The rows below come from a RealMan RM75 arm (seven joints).
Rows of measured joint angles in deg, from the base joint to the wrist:
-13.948, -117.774, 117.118, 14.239, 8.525, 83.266, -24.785
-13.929, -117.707, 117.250, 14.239, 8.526, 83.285, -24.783
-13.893, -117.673, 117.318, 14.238, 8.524, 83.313, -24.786
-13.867, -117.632, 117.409, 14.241, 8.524, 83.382, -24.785
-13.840, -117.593, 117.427, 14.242, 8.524, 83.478, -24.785
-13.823, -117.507, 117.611, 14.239, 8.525, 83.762, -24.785
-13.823, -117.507, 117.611, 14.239, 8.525, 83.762, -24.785
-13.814, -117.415, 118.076, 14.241, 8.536, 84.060, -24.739
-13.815, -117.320, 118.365, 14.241, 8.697, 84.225, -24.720
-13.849, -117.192, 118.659, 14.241, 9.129, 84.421, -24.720
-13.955, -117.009, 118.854, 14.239, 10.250, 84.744, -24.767
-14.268, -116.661, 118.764, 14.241, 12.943, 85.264, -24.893
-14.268, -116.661, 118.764, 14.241, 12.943, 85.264, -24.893
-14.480, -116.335, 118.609, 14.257, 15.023, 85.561, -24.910
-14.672, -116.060, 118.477, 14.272, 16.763, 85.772, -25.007
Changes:
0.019, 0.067, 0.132, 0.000, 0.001, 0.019, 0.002
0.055, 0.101, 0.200, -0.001, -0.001, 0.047, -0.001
0.081, 0.142, 0.291, 0.002, -0.001, 0.116, 0.000
0.108, 0.181, 0.309, 0.003, -0.001, 0.212, 0.000
0.125, 0.267, 0.493, 0.000, 0.000, 0.496, 0.000
0.125, 0.267, 0.493, 0.000, 0.000, 0.496, 0.000
0.134, 0.359, 0.958, 0.002, 0.011, 0.794, 0.046
0.133, 0.454, 1.247, 0.002, 0.172, 0.959, 0.065
0.099, 0.582, 1.541, 0.002, 0.604, 1.155, 0.065
-0.007, 0.765, 1.736, 0.000, 1.725, 1.478, 0.018
-0.320, 1.113, 1.646, 0.002, 4.418, 1.998, -0.108
-0.320, 1.113, 1.646, 0.002, 4.418, 1.998, -0.108
-0.532, 1.439, 1.491, 0.018, 6.498, 2.295, -0.125
-0.724, 1.714, 1.359, 0.033, 8.238, 2.506, -0.222

